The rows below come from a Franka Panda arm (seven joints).
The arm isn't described. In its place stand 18 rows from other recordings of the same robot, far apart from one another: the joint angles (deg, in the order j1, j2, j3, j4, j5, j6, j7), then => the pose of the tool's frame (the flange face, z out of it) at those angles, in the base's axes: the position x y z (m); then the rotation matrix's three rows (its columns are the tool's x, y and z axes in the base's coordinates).
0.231 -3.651 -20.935 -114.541 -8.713 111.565 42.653 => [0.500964, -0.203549, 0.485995], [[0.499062, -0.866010, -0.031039], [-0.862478, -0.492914, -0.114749], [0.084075, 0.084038, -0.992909]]
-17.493 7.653 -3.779 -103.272 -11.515 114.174 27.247 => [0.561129, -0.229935, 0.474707], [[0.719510, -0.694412, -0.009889], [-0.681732, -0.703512, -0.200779], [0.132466, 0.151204, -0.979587]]
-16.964 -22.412 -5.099 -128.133 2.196 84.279 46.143 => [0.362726, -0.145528, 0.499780], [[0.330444, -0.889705, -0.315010], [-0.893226, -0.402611, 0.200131], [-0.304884, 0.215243, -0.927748]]
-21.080 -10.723 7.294 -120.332 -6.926 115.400 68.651 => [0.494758, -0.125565, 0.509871], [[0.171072, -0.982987, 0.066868], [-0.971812, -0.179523, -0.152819], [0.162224, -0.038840, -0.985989]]
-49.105 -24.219 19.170 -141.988 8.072 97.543 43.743 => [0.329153, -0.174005, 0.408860], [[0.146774, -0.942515, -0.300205], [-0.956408, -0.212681, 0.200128], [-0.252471, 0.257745, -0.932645]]
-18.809 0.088 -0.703 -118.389 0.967 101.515 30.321 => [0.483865, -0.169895, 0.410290], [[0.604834, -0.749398, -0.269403], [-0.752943, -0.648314, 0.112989], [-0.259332, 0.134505, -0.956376]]
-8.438 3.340 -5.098 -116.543 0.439 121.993 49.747 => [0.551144, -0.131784, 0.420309], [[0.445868, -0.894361, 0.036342], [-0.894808, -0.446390, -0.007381], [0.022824, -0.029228, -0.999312]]
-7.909 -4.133 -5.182 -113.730 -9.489 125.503 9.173 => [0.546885, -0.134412, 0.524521], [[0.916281, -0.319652, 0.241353], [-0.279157, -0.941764, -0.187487], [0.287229, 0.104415, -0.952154]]
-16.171 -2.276 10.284 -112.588 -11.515 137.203 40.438 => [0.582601, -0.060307, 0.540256], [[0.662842, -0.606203, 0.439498], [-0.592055, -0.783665, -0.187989], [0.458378, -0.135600, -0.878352]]
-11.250 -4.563 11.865 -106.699 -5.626 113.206 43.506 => [0.557225, 0.003192, 0.565803], [[0.732613, -0.652903, 0.192344], [-0.646330, -0.755918, -0.104142], [0.213391, -0.048022, -0.975786]]
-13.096 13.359 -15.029 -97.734 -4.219 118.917 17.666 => [0.570335, -0.294775, 0.471196], [[0.720699, -0.689651, 0.070532], [-0.671438, -0.719723, -0.176550], [0.172522, 0.079881, -0.981761]]
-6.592 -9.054 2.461 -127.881 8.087 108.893 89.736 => [0.476053, -0.023754, 0.425087], [[-0.135070, -0.978077, -0.158494], [-0.983863, 0.113448, 0.138361], [-0.117347, 0.174625, -0.977617]]
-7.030 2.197 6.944 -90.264 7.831 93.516 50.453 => [0.571680, 0.011636, 0.607345], [[0.630880, -0.775640, 0.019314], [-0.769794, -0.622625, 0.140554], [-0.096994, -0.103540, -0.989885]]
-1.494 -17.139 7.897 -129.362 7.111 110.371 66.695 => [0.453395, 0.062753, 0.479434], [[0.448122, -0.893075, -0.040058], [-0.890179, -0.449896, 0.071936], [-0.082266, 0.003422, -0.996605]]
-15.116 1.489 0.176 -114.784 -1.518 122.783 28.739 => [0.551506, -0.148328, 0.454430], [[0.726417, -0.679347, 0.103949], [-0.678289, -0.733044, -0.050705], [0.110646, -0.033674, -0.993289]]
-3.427 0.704 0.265 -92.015 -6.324 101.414 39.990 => [0.575636, -0.041466, 0.620218], [[0.725195, -0.673043, 0.145274], [-0.663064, -0.739504, -0.116106], [0.185576, -0.012126, -0.982555]]
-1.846 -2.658 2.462 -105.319 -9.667 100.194 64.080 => [0.544229, -0.008832, 0.539375], [[0.478901, -0.877036, -0.038230], [-0.868311, -0.466828, -0.167652], [0.129190, 0.113485, -0.985105]]
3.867 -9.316 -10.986 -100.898 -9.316 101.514 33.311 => [0.515724, -0.086870, 0.638876], [[0.756743, -0.635528, 0.153114], [-0.618245, -0.771879, -0.148241], [0.212396, 0.017518, -0.977027]]
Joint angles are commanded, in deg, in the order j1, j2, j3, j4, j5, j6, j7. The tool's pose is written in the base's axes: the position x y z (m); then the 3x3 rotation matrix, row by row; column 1 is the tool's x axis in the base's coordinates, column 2 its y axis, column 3 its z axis. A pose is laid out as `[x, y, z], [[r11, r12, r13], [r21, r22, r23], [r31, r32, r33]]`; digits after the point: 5 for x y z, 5 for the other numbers.
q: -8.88, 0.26, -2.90, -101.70, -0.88, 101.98, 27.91
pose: [0.55258, -0.11654, 0.54280], [[0.77155, -0.63616, -0.00274], [-0.63612, -0.77144, -0.01501], [0.00743, 0.01333, -0.99988]]
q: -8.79, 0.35, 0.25, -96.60, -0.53, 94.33, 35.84
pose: [0.55228, -0.08387, 0.57301], [[0.71461, -0.69797, -0.04657], [-0.69880, -0.71531, -0.00231], [-0.03170, 0.03419, -0.99891]]
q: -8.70, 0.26, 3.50, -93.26, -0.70, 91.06, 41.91
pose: [0.55319, -0.05171, 0.59672], [[0.68043, -0.73150, -0.04381], [-0.73242, -0.68080, -0.00800], [-0.02398, 0.03753, -0.99901]]
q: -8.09, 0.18, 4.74, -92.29, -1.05, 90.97, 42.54
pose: [0.55479, -0.03448, 0.60537], [[0.69634, -0.71720, -0.02717], [-0.71768, -0.69618, -0.01650], [-0.00708, 0.03099, -0.99949]]
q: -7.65, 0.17, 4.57, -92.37, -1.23, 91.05, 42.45
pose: [0.55497, -0.03219, 0.60493], [[0.70095, -0.71269, -0.02709], [-0.71319, -0.70069, -0.01980], [-0.00487, 0.03320, -0.99944]]
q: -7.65, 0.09, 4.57, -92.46, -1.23, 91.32, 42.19
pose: [0.55504, -0.03216, 0.60537], [[0.70426, -0.70958, -0.02257], [-0.70994, -0.70398, -0.02015], [-0.00159, 0.03021, -0.99954]]
